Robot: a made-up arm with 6 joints.
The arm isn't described. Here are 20 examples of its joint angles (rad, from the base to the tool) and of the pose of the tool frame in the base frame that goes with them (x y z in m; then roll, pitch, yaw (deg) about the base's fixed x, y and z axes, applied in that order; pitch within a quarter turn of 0, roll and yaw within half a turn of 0).
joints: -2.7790 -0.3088 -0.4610 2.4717 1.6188 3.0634
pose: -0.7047 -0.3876 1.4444 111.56 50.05 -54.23
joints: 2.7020 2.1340 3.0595 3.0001 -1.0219 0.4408
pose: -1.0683 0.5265 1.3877 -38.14 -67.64 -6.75
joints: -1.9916 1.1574 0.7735 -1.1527 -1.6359 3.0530
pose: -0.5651 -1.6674 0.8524 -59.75 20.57 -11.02
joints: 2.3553 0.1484 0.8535 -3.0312 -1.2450 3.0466
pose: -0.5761 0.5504 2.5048 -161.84 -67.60 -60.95
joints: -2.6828 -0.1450 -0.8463 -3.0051 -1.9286 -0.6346
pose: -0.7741 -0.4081 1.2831 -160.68 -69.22 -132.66
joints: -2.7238 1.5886 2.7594 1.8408 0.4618 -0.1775
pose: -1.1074 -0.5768 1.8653 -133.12 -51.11 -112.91
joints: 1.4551 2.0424 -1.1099 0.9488 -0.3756 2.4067
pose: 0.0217 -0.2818 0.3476 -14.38 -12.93 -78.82
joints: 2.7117 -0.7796 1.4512 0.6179 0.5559 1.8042
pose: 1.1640 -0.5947 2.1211 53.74 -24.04 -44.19
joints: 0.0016 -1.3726 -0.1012 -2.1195 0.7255 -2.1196
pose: -0.4393 -0.1033 2.0286 -77.12 -37.79 -45.67
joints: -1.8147 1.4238 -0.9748 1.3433 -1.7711 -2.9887
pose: -0.2450 -0.2677 0.2364 -57.48 -17.30 165.85
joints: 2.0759 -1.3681 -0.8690 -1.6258 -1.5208 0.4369
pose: -0.1995 -0.0128 1.5670 36.49 -4.14 -152.07
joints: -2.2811 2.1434 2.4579 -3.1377 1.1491 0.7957
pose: -1.1582 -1.3457 0.6663 134.09 47.82 -131.00
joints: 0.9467 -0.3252 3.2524 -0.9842 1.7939 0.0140
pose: -0.3850 -0.7866 0.9774 -56.09 23.32 -7.94
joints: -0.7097 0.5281 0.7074 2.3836 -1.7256 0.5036
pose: 0.9665 -0.9925 1.9459 -95.91 -42.73 -153.04
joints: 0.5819 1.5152 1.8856 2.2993 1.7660 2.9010
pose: 1.4030 1.0819 1.2098 85.14 42.77 119.00
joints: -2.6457 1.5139 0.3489 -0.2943 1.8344 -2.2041
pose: -1.4034 -0.7015 0.1533 134.55 -37.17 -172.16
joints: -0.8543 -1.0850 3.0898 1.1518 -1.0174 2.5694
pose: -0.8063 0.7113 0.2527 3.68 15.91 -175.03
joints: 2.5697 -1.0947 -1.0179 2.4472 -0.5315 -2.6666
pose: -0.3693 0.3076 1.4817 18.53 -27.03 125.88
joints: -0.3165 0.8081 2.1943 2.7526 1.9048 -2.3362
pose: 0.8559 -0.2120 2.2411 -41.59 28.86 6.02
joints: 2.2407 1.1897 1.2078 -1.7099 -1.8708 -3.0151
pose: -1.2269 1.2726 1.2971 -100.61 -7.30 -124.14
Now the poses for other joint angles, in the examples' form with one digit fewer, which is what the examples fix.
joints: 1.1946 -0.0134 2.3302 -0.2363 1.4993 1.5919
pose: -0.253 -0.755 2.086 100.9 38.7 -94.1
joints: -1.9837 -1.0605 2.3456 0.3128 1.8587 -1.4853
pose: 0.601 1.239 0.674 115.2 53.7 -83.7
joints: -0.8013 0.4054 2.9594 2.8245 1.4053 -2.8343
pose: -0.212 0.299 2.119 -49.5 -60.6 -7.1
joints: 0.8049 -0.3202 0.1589 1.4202 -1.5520 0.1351
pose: 0.579 0.344 2.123 -69.9 7.1 -38.9
